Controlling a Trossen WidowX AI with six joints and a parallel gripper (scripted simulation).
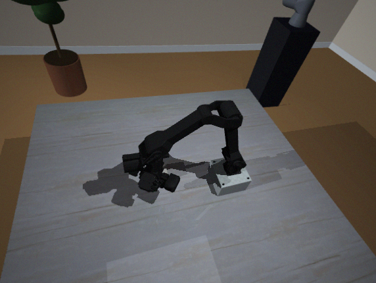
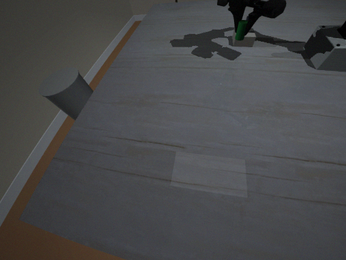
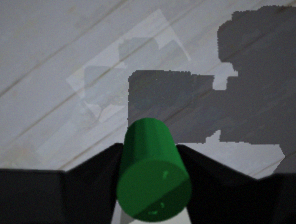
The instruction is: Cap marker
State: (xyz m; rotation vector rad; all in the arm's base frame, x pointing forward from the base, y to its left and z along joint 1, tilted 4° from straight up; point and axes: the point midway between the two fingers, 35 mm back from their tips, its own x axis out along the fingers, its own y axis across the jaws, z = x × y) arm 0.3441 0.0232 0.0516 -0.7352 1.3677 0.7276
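Right now my gripper tip is 3 cm past the holder block, 10 cm to the left of it and 6 cm above it. Round my gripper tip: green cap: 1 cm above.
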